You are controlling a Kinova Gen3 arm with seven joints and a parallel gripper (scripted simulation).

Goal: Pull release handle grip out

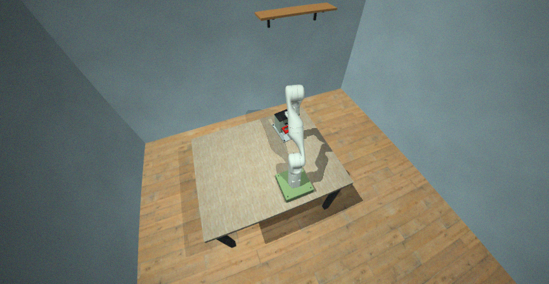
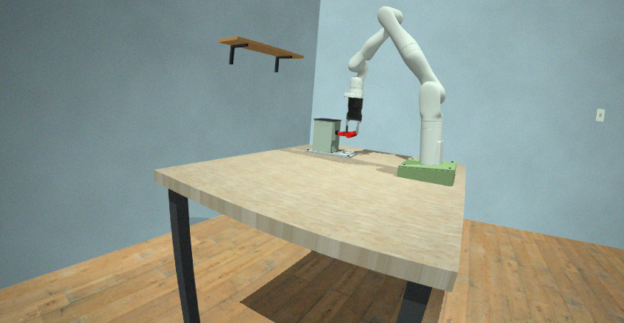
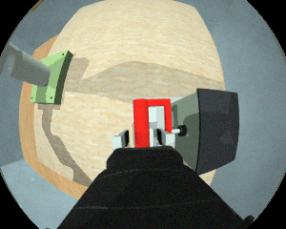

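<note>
My hand is 13 cm above the base plate, 9 cm short of it and 3 cm to the right of it.
</note>
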